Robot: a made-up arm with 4 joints. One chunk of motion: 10 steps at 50 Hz.
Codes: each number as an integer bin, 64 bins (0 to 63) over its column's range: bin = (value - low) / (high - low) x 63, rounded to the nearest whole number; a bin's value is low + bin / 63 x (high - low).
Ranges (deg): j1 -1.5..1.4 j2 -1..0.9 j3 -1.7..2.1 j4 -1.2..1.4
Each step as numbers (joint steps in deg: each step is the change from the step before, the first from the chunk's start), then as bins.
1 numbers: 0.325 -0.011 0.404 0.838
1 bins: 40 33 35 49
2 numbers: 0.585 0.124 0.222 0.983
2 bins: 45 37 32 53
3 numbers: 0.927 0.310 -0.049 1.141
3 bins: 53 43 27 57
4 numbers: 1.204 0.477 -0.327 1.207
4 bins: 59 49 23 58
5 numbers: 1.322 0.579 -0.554 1.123
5 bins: 61 52 19 56
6 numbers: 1.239 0.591 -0.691 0.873
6 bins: 60 53 17 50
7 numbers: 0.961 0.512 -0.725 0.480
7 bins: 53 50 16 41
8 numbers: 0.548 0.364 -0.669 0.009
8 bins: 44 45 17 29
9 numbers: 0.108 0.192 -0.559 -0.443
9 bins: 35 40 19 18
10 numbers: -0.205 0.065 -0.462 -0.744
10 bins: 28 35 21 11
